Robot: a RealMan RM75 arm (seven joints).
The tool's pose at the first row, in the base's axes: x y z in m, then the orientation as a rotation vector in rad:
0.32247, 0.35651, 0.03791, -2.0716, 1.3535, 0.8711
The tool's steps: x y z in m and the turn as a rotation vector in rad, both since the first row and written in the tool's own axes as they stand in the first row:
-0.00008, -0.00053, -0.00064, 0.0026, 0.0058, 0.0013
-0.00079, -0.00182, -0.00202, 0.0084, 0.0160, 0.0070
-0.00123, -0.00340, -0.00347, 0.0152, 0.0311, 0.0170
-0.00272, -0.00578, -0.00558, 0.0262, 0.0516, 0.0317
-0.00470, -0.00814, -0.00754, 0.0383, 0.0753, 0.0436
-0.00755, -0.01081, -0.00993, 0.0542, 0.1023, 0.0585
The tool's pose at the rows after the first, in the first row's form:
0.32309, 0.35630, 0.03843, -2.0730, 1.3585, 0.8641
0.32439, 0.35622, 0.03997, -2.0729, 1.3713, 0.8521
0.32607, 0.35604, 0.04137, -2.0730, 1.3917, 0.8364
0.32832, 0.35631, 0.04405, -2.0710, 1.4209, 0.8139
0.33038, 0.35697, 0.04699, -2.0714, 1.4485, 0.7860
0.33257, 0.35797, 0.05089, -2.0691, 1.4816, 0.7528

